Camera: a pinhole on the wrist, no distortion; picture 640 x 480 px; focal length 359.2 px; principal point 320.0 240.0 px. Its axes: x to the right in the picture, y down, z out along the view. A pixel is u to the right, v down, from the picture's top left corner.
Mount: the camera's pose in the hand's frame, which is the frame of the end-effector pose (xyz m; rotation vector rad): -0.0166 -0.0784 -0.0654 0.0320 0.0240 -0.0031
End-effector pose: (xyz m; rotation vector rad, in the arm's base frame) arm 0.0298 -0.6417 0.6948 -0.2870 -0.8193 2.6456
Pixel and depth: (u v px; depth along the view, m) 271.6 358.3 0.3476
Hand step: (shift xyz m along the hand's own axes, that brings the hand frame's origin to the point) -0.0547 0.0250 0.2867
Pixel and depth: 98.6 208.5 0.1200
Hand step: -0.0877 -0.0926 0.0559
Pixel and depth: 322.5 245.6 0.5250
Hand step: -0.0003 -0.0870 0.4594
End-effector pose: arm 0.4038 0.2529 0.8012 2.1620 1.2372 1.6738
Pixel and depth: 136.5 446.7 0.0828
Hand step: -0.0567 -0.0333 0.0199
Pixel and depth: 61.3 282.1 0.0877
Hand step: -0.0776 -0.0708 0.0241
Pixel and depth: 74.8 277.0 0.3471
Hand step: -0.2450 -0.0531 0.2883
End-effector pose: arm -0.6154 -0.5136 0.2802 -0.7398 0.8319 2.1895
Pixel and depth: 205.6 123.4 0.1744
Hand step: -0.0681 -0.1404 0.1084
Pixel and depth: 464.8 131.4 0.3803
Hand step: 0.1454 -0.2059 0.3072
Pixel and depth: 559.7 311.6 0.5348
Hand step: 0.3534 0.0100 0.4638
